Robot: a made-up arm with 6 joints.
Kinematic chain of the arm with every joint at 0, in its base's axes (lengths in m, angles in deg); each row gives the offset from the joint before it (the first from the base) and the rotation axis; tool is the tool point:
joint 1: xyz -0.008 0 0.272 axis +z
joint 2: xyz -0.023 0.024 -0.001 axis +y
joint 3: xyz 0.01 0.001 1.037 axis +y
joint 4: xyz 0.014 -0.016 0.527 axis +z
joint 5: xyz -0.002 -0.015 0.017 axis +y
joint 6: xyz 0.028 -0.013 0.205 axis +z
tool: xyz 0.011 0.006 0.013
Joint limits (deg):
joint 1: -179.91..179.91
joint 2: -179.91..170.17
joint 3: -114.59..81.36
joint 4: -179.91..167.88
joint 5: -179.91..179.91
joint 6: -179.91..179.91
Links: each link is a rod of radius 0.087 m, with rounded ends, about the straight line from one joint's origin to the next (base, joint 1, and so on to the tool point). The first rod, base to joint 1, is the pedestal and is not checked.
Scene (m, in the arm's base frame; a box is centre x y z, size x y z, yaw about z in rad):
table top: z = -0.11
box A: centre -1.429 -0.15 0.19 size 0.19 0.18 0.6 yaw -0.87
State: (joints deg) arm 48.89 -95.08 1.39 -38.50 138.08 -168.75
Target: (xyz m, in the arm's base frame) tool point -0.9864 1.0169 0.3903
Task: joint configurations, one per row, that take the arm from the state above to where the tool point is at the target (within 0.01 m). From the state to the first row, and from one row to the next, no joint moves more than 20 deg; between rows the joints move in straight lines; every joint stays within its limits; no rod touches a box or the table.
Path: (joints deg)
1: 59.12 -83.55 0.15 -55.12 124.41 -168.11
2: 69.36 -72.03 -1.10 -71.73 110.75 -167.47
3: 79.59 -60.50 -2.34 -88.35 97.08 -166.84
4: 89.82 -48.97 -3.58 -104.96 83.42 -166.20
5: 69.94 -54.80 -2.63 -94.72 92.25 -166.61
6: 50.06 -60.62 -1.68 -84.48 101.08 -167.02
7: 30.18 -66.44 -0.73 -74.24 109.91 -167.43
8: 10.29 -72.26 0.22 -64.00 118.75 -167.85
9: -9.59 -78.09 1.17 -53.76 127.58 -168.26
10: -29.47 -83.91 2.12 -43.52 136.41 -168.67
11: -49.35 -89.73 3.08 -33.28 145.24 -169.08

